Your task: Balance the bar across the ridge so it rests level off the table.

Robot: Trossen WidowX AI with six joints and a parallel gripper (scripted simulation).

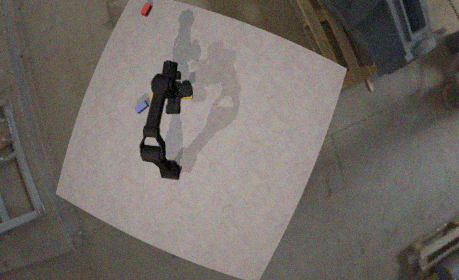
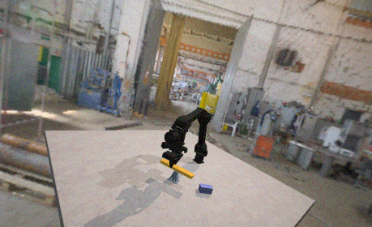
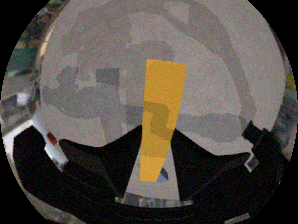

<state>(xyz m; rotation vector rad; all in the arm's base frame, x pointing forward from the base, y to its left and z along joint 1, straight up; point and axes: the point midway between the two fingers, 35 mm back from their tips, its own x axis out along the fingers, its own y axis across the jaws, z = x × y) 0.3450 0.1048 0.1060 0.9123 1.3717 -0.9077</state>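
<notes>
The yellow bar lies 3 cm to the left of my gripper tip and 1 cm behind it. Also, from my gripper tip: red block (40 cm to the left, 40 cm ahead, 6 cm below); then blue block (17 cm to the left, 11 cm behind, 6 cm below).
</notes>
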